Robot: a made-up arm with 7 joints.
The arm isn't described. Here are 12 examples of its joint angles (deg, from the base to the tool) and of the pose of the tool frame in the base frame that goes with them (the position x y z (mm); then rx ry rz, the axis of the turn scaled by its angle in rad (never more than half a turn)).
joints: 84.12 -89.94 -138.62 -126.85 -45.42 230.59 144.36
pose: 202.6 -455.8 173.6 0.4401 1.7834 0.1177
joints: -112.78 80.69 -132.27 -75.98 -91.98 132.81 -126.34
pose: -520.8 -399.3 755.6 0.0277 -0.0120 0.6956
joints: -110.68 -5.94 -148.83 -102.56 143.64 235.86 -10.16
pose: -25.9 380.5 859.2 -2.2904 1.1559 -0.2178
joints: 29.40 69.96 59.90 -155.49 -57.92 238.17 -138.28
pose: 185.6 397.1 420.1 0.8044 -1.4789 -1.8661
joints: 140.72 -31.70 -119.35 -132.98 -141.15 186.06 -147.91
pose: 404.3 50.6 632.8 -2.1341 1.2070 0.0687
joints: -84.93 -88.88 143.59 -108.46 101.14 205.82 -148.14
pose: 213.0 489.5 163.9 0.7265 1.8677 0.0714
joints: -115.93 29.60 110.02 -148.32 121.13 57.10 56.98
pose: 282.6 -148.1 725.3 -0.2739 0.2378 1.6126
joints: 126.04 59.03 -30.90 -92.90 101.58 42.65 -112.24
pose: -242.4 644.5 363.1 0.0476 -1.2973 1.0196
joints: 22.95 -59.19 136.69 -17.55 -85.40 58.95 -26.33
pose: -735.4 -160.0 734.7 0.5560 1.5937 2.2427
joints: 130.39 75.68 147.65 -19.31 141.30 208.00 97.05
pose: -522.8 415.4 732.1 -0.0758 -0.9904 -0.0172
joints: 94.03 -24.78 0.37 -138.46 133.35 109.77 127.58
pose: -3.0 210.2 832.9 0.7452 -1.1558 -2.0827
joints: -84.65 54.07 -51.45 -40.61 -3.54 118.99 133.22
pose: -137.9 -744.3 737.3 -1.1629 -2.0334 0.8899
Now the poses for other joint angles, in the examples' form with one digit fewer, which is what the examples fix.
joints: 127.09 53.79 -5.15 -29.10 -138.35 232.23 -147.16
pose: -414 539 655 -1.683 -1.429 0.585
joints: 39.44 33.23 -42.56 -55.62 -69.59 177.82 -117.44
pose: 566 254 860 -0.393 1.386 -0.370
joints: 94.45 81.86 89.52 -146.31 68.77 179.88 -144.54
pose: -358 302 406 0.758 -1.609 0.911
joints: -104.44 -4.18 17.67 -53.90 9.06 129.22 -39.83
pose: 26 -265 1179 1.685 -0.712 0.830
